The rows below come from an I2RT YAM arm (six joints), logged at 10 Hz.
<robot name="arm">
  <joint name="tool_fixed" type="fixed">
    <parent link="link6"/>
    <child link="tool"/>
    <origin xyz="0 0 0" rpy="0 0 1.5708"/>
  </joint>
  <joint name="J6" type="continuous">
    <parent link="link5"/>
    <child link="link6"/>
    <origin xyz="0 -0.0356 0.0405" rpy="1.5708 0 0"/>
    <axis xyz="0 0 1"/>
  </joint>
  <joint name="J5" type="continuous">
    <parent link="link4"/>
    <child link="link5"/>
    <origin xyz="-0.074 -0.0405 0.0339" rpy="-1.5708 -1.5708 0"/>
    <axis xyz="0 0 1"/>
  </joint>
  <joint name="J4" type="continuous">
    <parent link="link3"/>
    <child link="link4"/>
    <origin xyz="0.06 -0.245 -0.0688" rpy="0 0 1.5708"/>
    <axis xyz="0 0 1"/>
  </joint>
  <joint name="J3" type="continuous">
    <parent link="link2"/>
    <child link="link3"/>
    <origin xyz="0 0.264 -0.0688" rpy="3.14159 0 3.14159"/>
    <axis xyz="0 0 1"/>
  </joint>
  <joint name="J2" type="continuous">
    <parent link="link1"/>
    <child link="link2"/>
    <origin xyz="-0.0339 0.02 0.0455" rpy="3.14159 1.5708 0"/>
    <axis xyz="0 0 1"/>
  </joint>
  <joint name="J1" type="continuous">
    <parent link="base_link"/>
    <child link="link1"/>
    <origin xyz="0 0 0.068" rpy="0 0 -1.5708"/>
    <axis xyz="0 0 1"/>
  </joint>
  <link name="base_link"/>
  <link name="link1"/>
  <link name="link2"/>
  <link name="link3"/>
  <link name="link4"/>
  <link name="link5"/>
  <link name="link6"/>
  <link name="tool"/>
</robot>
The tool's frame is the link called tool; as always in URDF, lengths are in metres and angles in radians. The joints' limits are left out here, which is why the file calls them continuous.
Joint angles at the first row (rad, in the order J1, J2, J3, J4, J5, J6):
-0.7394, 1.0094, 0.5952, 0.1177, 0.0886, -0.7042
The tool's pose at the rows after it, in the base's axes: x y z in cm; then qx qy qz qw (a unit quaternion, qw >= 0):
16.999 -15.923 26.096 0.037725 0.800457 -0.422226 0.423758
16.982 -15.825 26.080 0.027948 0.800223 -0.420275 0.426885
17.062 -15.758 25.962 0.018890 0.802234 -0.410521 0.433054
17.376 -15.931 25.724 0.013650 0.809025 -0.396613 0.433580
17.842 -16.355 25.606 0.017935 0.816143 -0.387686 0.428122
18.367 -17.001 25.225 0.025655 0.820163 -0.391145 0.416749
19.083 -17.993 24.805 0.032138 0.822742 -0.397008 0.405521
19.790 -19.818 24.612 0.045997 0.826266 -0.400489 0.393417
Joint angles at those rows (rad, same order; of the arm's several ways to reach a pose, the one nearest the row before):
-0.7394, 1.0109, 0.5914, 0.1301, 0.0875, -0.7105
-0.7394, 1.0067, 0.5879, 0.1319, 0.0701, -0.7220
-0.7394, 1.0085, 0.5863, 0.1299, 0.0410, -0.7228
-0.7394, 1.0297, 0.5955, 0.1195, 0.0175, -0.7183
-0.7394, 1.0638, 0.6170, 0.1075, 0.0174, -0.7078
-0.7409, 1.1092, 0.6304, 0.1244, 0.0413, -0.7072
-0.7476, 1.1721, 0.6520, 0.1555, 0.0619, -0.7122
-0.7776, 1.2566, 0.7026, 0.1745, 0.0672, -0.7119

